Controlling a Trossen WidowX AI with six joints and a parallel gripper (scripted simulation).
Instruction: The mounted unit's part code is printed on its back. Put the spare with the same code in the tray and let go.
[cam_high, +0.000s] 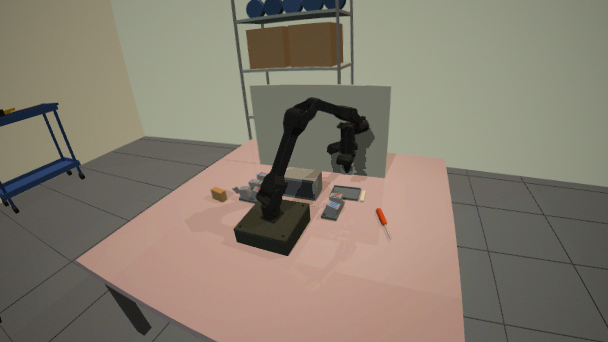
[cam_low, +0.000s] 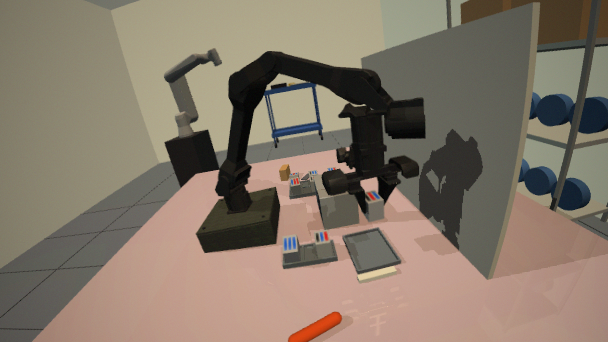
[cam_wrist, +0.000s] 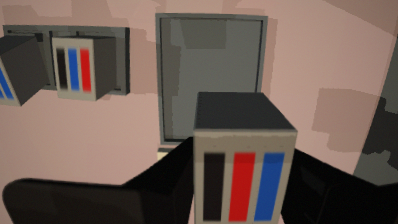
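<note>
Now: gripper tip 10 mm past the dark flat tray and 110 mm above it. From my gripper tip the other things lie so: small brown block: 300 mm behind, 510 mm to the left, 90 mm below; upright grey panel: 150 mm ahead, 230 mm to the left, 110 mm above; mounted unit: 90 mm behind, 190 mm to the left, 60 mm below.
</note>
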